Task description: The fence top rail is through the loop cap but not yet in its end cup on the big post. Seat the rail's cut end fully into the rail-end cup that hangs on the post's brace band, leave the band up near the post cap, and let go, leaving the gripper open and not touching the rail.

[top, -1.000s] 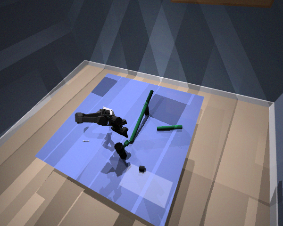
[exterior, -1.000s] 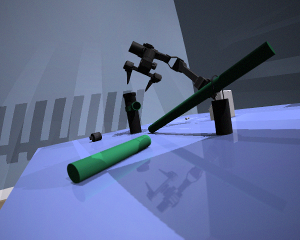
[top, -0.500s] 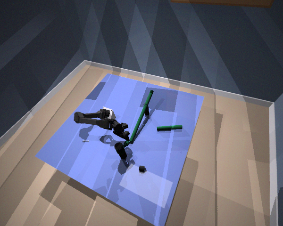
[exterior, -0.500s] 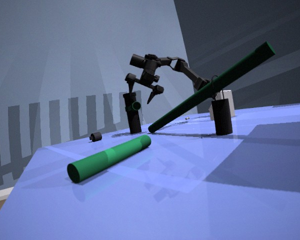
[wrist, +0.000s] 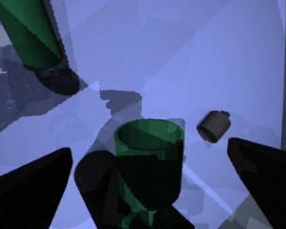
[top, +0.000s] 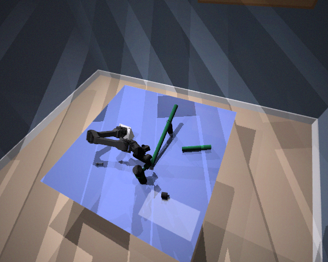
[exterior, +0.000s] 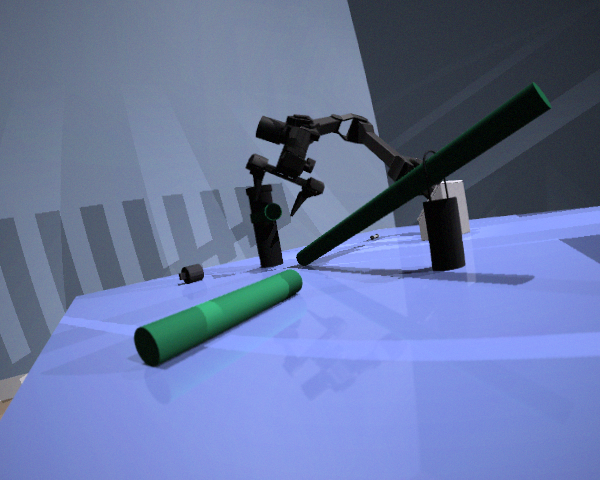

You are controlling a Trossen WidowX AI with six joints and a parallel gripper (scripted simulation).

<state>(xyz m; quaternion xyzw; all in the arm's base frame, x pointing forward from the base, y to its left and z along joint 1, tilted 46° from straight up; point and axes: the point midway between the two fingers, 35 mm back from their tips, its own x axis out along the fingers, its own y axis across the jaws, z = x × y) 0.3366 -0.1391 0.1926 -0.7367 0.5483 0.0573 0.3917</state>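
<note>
Now: gripper tip 2 cm to the left of the green rail-end cup and 1 cm above it. From my gripper tip the other things lie so: short dark post: 42 cm to the left, 3 cm below, 2 cm ahead; then small black cap: 18 cm ahead, 14 cm to the right, 12 cm below; then short green rail piece: 31 cm to the left, 29 cm ahead, 12 cm below.
</note>
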